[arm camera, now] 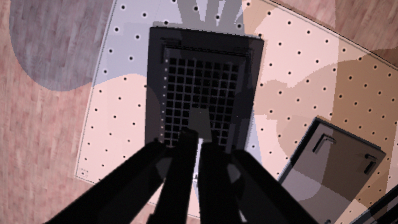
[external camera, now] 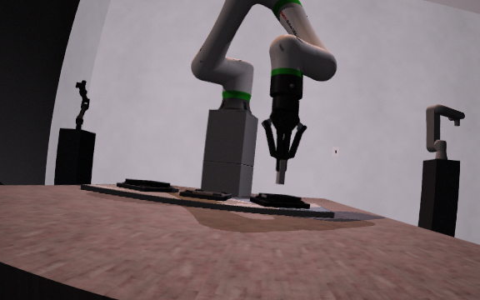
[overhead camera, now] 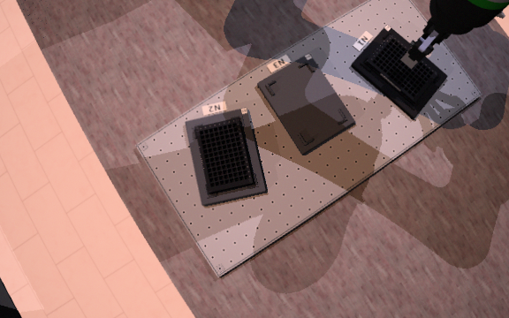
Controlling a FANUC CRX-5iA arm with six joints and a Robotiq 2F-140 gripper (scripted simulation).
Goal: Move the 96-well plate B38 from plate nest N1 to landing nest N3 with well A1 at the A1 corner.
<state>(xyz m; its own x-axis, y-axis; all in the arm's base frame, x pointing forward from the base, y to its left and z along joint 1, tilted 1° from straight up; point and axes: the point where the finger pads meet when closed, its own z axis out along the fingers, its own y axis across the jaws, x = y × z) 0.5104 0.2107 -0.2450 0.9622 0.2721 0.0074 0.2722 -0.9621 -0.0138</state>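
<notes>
Right now my hand is 8 cm above the plate nest N1. Also, from my hand: N1 label: 9 cm below, 9 cm behind, 3 cm to the right; then A1 mark: 15 cm to the right, 12 cm behind, 8 cm below; then landing nest N3: 20 cm to the right, 8 cm below, 4 cm behind.
</notes>
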